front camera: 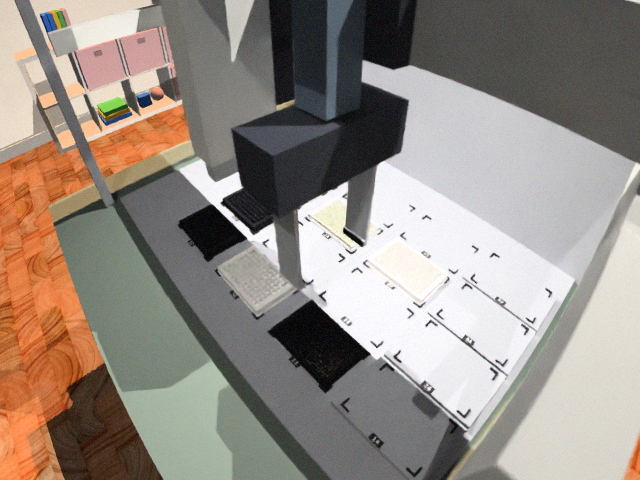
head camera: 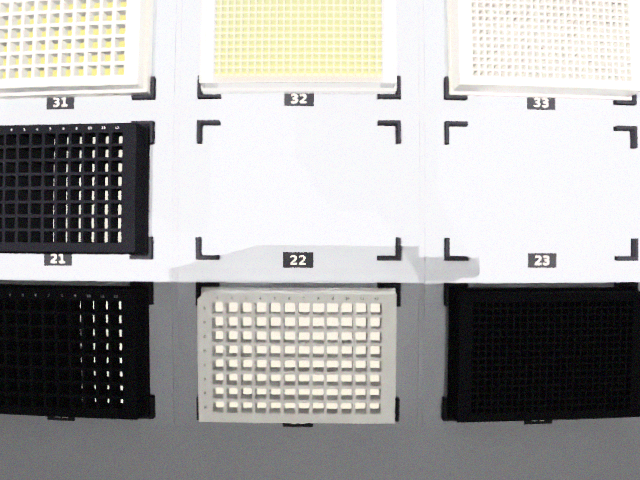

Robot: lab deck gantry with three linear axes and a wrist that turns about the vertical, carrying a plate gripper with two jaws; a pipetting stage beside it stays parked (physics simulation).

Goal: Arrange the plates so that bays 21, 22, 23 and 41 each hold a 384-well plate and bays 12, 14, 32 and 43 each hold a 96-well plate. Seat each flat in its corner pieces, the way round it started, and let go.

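Where they show: gripper, fingertip midpoint: [front camera: 325,258]; robot's base at its link origin: [front camera: 179,225].
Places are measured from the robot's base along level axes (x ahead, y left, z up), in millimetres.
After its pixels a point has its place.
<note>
My gripper [front camera: 324,261] @(x 373, y 73, z 160 mm) is open and empty, low over the deck around bay 22; it does not show in the head view. Black 96-well plates sit in bay 11 (plate [front camera: 211,231] @(x 74, y 41, z 11 mm) [head camera: 140,356] @(x 126, y 41, z 8 mm)) and bay 21 (plate [front camera: 247,208] @(x 68, y 133, z 13 mm) [head camera: 141,191] @(x 126, y 148, z 7 mm)). A pale 96-well plate [front camera: 255,279] @(x 230, y 41, z 7 mm) [head camera: 297,357] @(x 229, y 44, z 14 mm) sits in bay 12. A black 384-well plate [front camera: 320,343] @(x 399, y 42, z 13 mm) [head camera: 542,356] @(x 385, y 43, z 14 mm) is in bay 13. A white-and-yellow 96-well plate [head camera: 62,46] @(x 74, y 243, z 13 mm) is in bay 31. A yellow 384-well plate [front camera: 330,217] @(x 206, y 241, z 15 mm) [head camera: 298,41] @(x 228, y 242, z 14 mm) is in bay 32, a cream one [front camera: 408,268] @(x 395, y 255, z 12 mm) [head camera: 547,46] @(x 389, y 243, z 13 mm) in bay 33. Bay 41 is hidden.
Bays 22 and 23 show bare corner pieces in the head view. A grey pillar [front camera: 222,93] stands at the deck's back left, and a dark housing [front camera: 390,31] @(x 416, y 95, z 431 mm) hangs behind the gripper column. A shelf unit with pink boxes [front camera: 100,64] stands beyond the deck.
</note>
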